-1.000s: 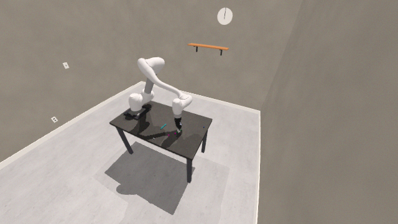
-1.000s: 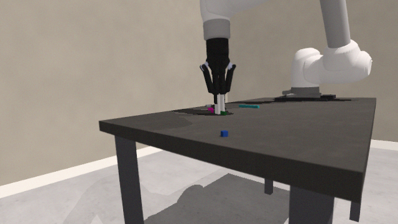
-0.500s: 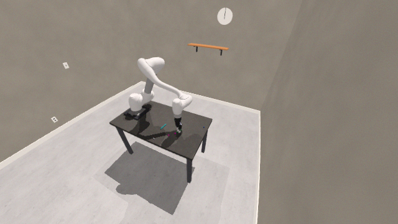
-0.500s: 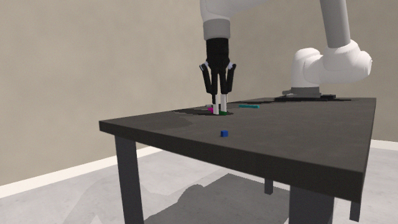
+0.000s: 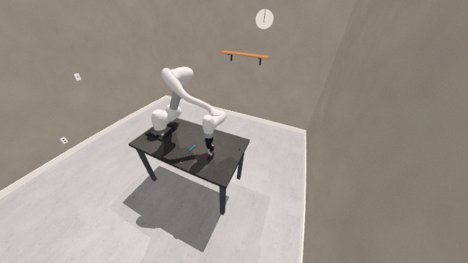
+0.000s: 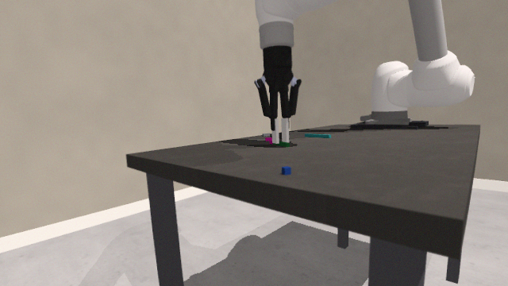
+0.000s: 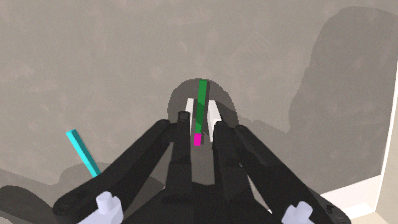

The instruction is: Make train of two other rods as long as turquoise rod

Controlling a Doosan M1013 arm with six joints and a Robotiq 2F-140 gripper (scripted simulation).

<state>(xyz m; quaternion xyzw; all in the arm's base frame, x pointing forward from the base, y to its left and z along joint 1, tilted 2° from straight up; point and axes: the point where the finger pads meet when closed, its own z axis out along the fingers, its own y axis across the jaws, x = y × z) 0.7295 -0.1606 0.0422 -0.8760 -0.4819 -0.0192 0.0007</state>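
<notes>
My gripper is now 40 mm above the green rod. From my hand the other things lie so: turquoise rod 220 mm behind, 40 mm below, 10 mm to the left; small grey rod 230 mm behind, 200 mm to the right, 40 mm below; blue rod 280 mm ahead, 170 mm to the left, 40 mm below.
</notes>
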